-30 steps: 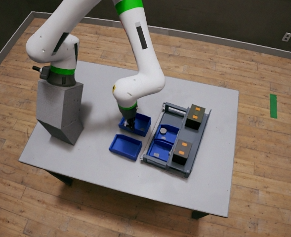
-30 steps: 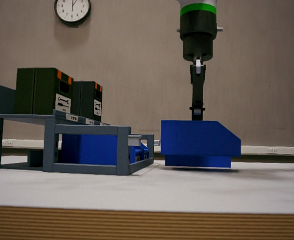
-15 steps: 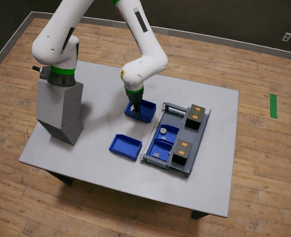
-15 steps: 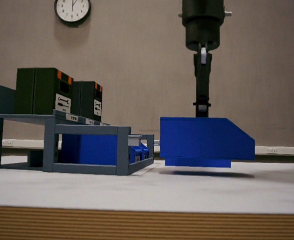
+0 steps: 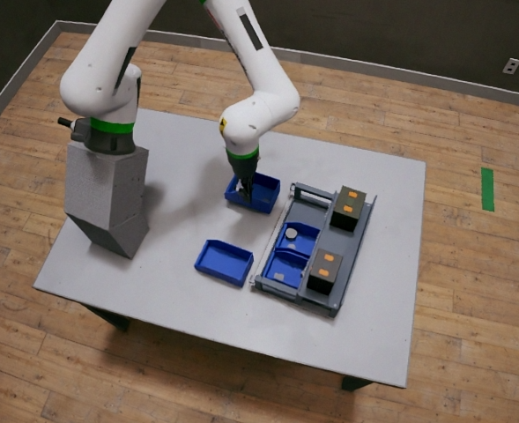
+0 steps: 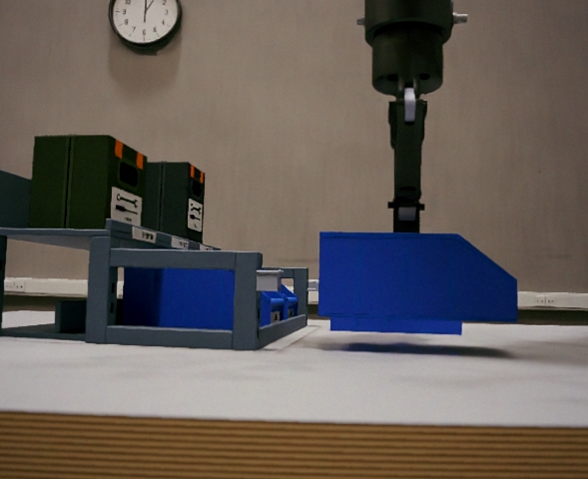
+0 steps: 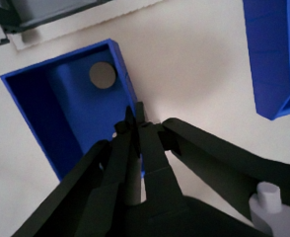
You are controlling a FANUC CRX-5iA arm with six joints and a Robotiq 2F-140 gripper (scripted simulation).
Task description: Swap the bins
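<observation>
Right now the grey shelf is 26 cm ahead of my hand, 6 cm to the right of it and 4 cm below it.
</observation>
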